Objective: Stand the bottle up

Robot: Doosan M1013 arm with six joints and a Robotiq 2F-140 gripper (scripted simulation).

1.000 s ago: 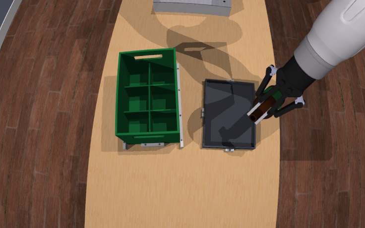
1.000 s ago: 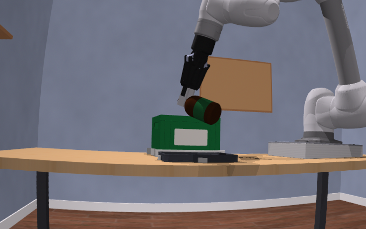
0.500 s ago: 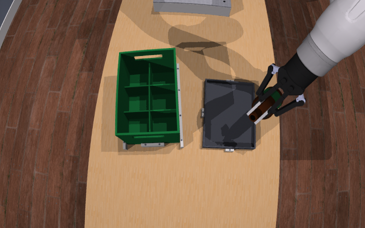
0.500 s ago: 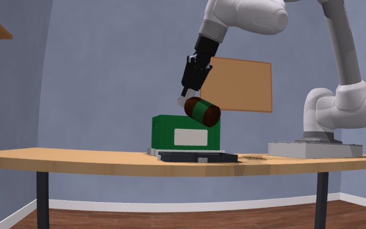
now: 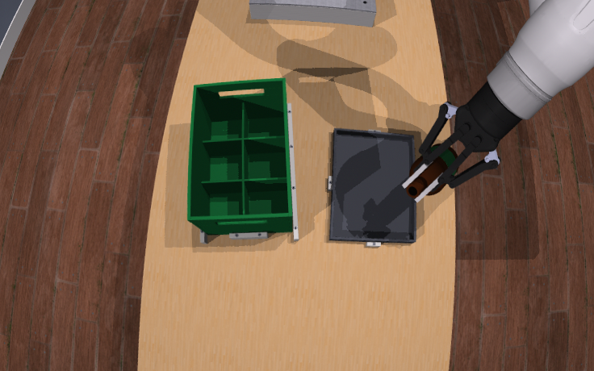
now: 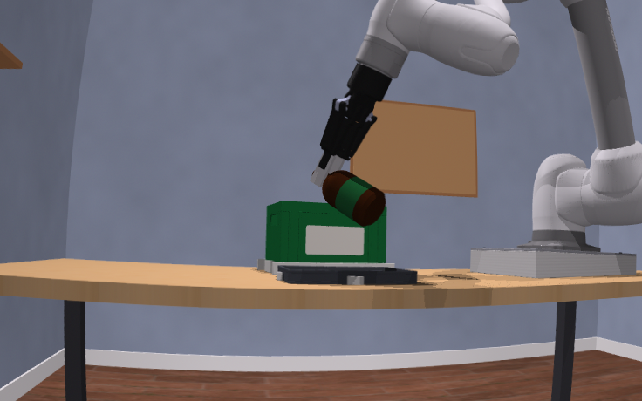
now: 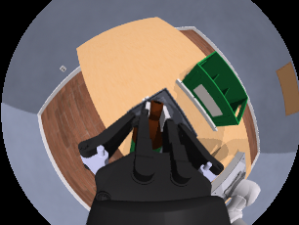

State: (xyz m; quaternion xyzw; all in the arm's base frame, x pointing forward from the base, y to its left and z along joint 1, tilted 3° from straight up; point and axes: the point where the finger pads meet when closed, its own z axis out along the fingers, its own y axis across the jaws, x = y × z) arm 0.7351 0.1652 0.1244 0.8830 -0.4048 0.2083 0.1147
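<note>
The brown bottle is 40 mm below my hand, 30 mm to the left of it and 30 mm behind it. The rest, counted from my hand: dark tray: 210 mm below, 50 mm behind, 40 mm to the right; then green crate: 320 mm to the right, 140 mm below, 80 mm behind.
</note>
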